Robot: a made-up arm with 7 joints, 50 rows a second.
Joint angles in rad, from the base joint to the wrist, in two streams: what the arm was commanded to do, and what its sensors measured. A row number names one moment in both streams.
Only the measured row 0 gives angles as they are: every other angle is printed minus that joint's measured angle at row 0.
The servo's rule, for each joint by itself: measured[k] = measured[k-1] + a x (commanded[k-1-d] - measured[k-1]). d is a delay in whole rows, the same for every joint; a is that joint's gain. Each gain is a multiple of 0.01, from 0.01 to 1. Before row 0 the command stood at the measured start. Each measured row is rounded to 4 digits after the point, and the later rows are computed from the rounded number. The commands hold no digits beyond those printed.
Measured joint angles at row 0:
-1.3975 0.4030 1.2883 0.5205 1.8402 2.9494 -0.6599
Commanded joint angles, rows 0 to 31:
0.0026 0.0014 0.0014 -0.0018 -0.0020 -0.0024 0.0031
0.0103 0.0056 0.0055 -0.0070 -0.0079 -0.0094 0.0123
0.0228 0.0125 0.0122 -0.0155 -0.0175 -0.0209 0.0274
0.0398 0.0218 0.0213 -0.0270 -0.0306 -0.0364 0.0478
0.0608 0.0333 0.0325 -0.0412 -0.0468 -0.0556 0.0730
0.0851 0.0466 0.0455 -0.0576 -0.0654 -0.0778 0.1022
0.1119 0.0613 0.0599 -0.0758 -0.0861 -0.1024 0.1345
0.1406 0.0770 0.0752 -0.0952 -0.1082 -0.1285 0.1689
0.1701 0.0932 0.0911 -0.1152 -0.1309 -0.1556 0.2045
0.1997 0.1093 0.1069 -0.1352 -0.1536 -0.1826 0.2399
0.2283 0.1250 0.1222 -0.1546 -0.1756 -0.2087 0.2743
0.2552 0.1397 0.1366 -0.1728 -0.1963 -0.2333 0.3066
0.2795 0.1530 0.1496 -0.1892 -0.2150 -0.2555 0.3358
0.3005 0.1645 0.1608 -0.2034 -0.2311 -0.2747 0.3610
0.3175 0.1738 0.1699 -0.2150 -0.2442 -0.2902 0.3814
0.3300 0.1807 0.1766 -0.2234 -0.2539 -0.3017 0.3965
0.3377 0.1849 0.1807 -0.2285 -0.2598 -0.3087 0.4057
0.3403 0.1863 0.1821 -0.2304 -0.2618 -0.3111 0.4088
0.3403 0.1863 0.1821 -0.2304 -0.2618 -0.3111 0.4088
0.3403 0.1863 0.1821 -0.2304 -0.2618 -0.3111 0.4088
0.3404 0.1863 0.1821 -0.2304 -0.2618 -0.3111 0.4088
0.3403 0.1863 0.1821 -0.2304 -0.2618 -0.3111 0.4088
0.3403 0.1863 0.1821 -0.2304 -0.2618 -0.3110 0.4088
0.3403 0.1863 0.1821 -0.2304 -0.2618 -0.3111 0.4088
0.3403 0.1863 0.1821 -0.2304 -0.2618 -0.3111 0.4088
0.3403 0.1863 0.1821 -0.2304 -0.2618 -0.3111 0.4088
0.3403 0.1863 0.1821 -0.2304 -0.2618 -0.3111 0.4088
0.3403 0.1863 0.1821 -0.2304 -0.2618 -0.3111 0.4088
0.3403 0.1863 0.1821 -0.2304 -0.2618 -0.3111 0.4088
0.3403 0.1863 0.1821 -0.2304 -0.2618 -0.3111 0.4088
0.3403 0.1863 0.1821 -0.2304 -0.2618 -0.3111 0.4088
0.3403 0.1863 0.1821 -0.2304 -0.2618 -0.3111 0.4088
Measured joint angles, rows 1 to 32:
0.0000 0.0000 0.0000 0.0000 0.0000 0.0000 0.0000
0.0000 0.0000 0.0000 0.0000 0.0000 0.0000 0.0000
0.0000 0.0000 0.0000 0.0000 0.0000 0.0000 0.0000
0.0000 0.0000 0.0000 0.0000 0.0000 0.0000 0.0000
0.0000 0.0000 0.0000 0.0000 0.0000 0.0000 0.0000
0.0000 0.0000 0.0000 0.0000 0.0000 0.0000 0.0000
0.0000 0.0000 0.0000 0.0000 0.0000 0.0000 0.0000
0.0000 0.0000 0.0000 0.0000 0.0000 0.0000 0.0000
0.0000 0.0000 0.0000 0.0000 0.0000 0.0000 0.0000
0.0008 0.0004 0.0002 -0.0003 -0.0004 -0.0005 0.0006
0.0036 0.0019 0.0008 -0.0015 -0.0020 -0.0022 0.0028
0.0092 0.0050 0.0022 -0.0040 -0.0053 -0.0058 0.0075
0.0181 0.0099 0.0045 -0.0081 -0.0106 -0.0116 0.0152
0.0305 0.0167 0.0079 -0.0141 -0.0182 -0.0200 0.0262
0.0463 0.0254 0.0124 -0.0219 -0.0281 -0.0310 0.0406
0.0653 0.0358 0.0181 -0.0316 -0.0403 -0.0446 0.0584
0.0871 0.0477 0.0250 -0.0430 -0.0546 -0.0605 0.0794
0.1112 0.0609 0.0329 -0.0560 -0.0706 -0.0786 0.1032
0.1369 0.0749 0.0418 -0.0703 -0.0880 -0.0984 0.1292
0.1634 0.0894 0.0514 -0.0855 -0.1064 -0.1194 0.1568
0.1900 0.1040 0.0616 -0.1012 -0.1253 -0.1410 0.1853
0.2160 0.1182 0.0722 -0.1170 -0.1441 -0.1628 0.2139
0.2405 0.1316 0.0828 -0.1326 -0.1624 -0.1841 0.2418
0.2628 0.1438 0.0933 -0.1474 -0.1796 -0.2043 0.2683
0.2823 0.1545 0.1033 -0.1611 -0.1952 -0.2228 0.2927
0.2984 0.1633 0.1126 -0.1732 -0.2088 -0.2391 0.3142
0.3106 0.1700 0.1209 -0.1835 -0.2199 -0.2528 0.3322
0.3192 0.1747 0.1282 -0.1919 -0.2287 -0.2639 0.3468
0.3253 0.1781 0.1347 -0.1988 -0.2357 -0.2729 0.3586
0.3297 0.1805 0.1404 -0.2045 -0.2412 -0.2802 0.3681
0.3328 0.1822 0.1454 -0.2092 -0.2455 -0.2861 0.3758
0.3350 0.1834 0.1498 -0.2130 -0.2489 -0.2908 0.3821
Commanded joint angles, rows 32 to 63:
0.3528 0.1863 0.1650 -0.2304 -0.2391 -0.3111 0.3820
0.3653 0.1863 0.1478 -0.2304 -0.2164 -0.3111 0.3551
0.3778 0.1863 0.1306 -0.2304 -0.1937 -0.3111 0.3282
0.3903 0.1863 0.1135 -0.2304 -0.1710 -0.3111 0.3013
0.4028 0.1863 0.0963 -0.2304 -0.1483 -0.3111 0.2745
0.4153 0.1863 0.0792 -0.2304 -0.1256 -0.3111 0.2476
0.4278 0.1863 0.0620 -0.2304 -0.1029 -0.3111 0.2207
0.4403 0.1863 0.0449 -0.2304 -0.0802 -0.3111 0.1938
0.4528 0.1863 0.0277 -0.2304 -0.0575 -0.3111 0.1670
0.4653 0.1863 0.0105 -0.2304 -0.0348 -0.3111 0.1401
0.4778 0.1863 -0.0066 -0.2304 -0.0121 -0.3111 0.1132
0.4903 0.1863 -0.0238 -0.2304 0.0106 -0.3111 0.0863
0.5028 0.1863 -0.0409 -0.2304 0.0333 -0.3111 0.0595
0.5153 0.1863 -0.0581 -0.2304 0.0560 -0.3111 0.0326
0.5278 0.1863 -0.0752 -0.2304 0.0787 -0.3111 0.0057
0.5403 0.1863 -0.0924 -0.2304 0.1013 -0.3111 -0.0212
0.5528 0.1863 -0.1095 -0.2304 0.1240 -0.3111 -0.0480
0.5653 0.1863 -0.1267 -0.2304 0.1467 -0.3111 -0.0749
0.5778 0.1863 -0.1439 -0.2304 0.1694 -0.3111 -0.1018
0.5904 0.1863 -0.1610 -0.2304 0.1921 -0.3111 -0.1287
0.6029 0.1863 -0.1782 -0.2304 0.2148 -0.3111 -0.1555
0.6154 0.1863 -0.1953 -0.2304 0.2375 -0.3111 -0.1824
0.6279 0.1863 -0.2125 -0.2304 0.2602 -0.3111 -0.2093
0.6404 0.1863 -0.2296 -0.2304 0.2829 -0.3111 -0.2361
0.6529 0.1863 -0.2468 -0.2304 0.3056 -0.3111 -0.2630
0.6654 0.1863 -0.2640 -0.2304 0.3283 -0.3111 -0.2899
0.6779 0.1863 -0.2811 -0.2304 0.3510 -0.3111 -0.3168
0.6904 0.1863 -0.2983 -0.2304 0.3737 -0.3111 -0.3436
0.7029 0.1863 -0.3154 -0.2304 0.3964 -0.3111 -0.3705
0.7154 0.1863 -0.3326 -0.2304 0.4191 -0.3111 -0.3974
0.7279 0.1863 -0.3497 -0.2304 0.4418 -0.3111 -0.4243
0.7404 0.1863 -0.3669 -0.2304 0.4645 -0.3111 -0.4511
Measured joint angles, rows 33 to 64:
0.3365 0.1842 0.1537 -0.2161 -0.2516 -0.2947 0.3872
0.3376 0.1848 0.1571 -0.2187 -0.2537 -0.2978 0.3913
0.3384 0.1852 0.1601 -0.2208 -0.2554 -0.3003 0.3946
0.3390 0.1855 0.1627 -0.2225 -0.2567 -0.3024 0.3973
0.3394 0.1857 0.1650 -0.2239 -0.2578 -0.3041 0.3995
0.3397 0.1859 0.1671 -0.2251 -0.2586 -0.3054 0.4013
0.3399 0.1860 0.1689 -0.2261 -0.2593 -0.3065 0.4027
0.3400 0.1861 0.1705 -0.2269 -0.2598 -0.3074 0.4039
0.3401 0.1862 0.1719 -0.2275 -0.2602 -0.3081 0.4048
0.3438 0.1862 0.1711 -0.2280 -0.2558 -0.3087 0.4005
0.3500 0.1862 0.1683 -0.2284 -0.2475 -0.3092 0.3919
0.3581 0.1862 0.1638 -0.2288 -0.2362 -0.3096 0.3798
0.3674 0.1862 0.1578 -0.2291 -0.2225 -0.3099 0.3649
0.3777 0.1862 0.1504 -0.2293 -0.2069 -0.3101 0.3477
0.3886 0.1862 0.1419 -0.2295 -0.1898 -0.3103 0.3287
0.4000 0.1862 0.1323 -0.2297 -0.1716 -0.3105 0.3082
0.4117 0.1862 0.1218 -0.2298 -0.1524 -0.3106 0.2865
0.4236 0.1862 0.1105 -0.2299 -0.1325 -0.3107 0.2638
0.4357 0.1862 0.0985 -0.2300 -0.1120 -0.3108 0.2403
0.4479 0.1862 0.0859 -0.2301 -0.0910 -0.3109 0.2162
0.4602 0.1862 0.0727 -0.2302 -0.0697 -0.3109 0.1915
0.4726 0.1862 0.0591 -0.2302 -0.0481 -0.3109 0.1664
0.4850 0.1862 0.0450 -0.2302 -0.0262 -0.3109 0.1410
0.4974 0.1862 0.0306 -0.2302 -0.0042 -0.3109 0.1153
0.5098 0.1862 0.0158 -0.2302 0.0180 -0.3109 0.0894
0.5223 0.1862 0.0008 -0.2302 0.0403 -0.3109 0.0633
0.5348 0.1862 -0.0145 -0.2302 0.0626 -0.3109 0.0370
0.5473 0.1862 -0.0300 -0.2302 0.0850 -0.3109 0.0106
0.5598 0.1862 -0.0457 -0.2302 0.1075 -0.3109 -0.0159
0.5723 0.1862 -0.0616 -0.2302 0.1300 -0.3109 -0.0424
0.5848 0.1862 -0.0776 -0.2302 0.1526 -0.3109 -0.0690
0.5973 0.1862 -0.0938 -0.2302 0.1752 -0.3109 -0.0957

